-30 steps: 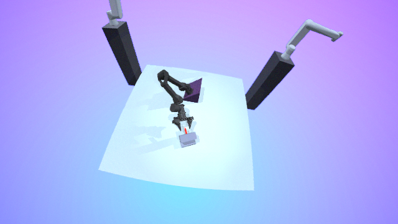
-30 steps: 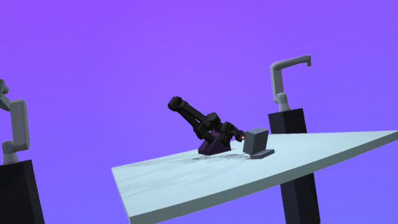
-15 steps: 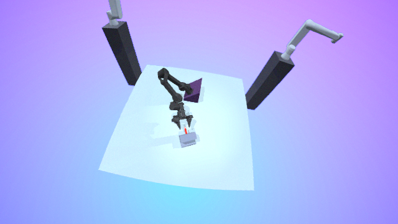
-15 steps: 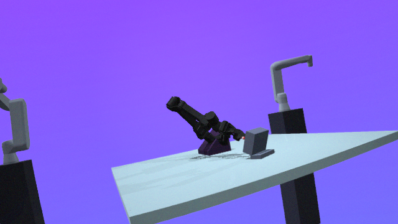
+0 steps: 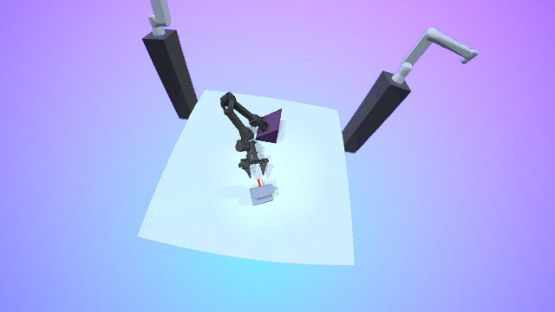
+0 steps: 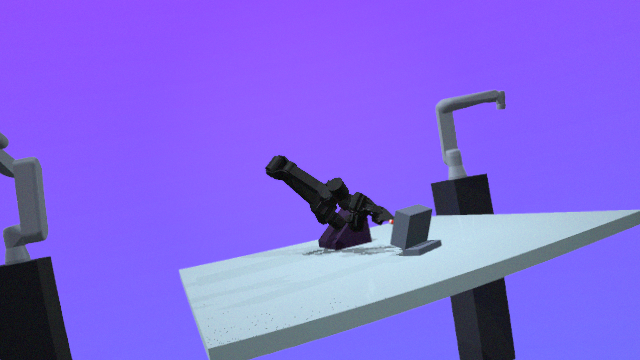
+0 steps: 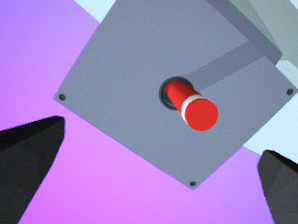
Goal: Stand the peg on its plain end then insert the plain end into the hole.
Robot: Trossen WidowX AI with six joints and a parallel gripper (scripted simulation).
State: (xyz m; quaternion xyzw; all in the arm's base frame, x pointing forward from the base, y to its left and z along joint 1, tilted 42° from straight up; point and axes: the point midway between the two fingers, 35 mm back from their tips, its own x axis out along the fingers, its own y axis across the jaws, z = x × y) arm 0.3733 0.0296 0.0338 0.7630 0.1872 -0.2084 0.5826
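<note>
The red peg is 1 cm ahead of my gripper tip, 1 cm to the left of it and 2 cm below it. From my gripper tip the other things lie so: low foot 9 cm ahead, 5 cm to the left, 11 cm below; then grey sloped panel 7 cm ahead, 4 cm to the left, 4 cm below.
</note>
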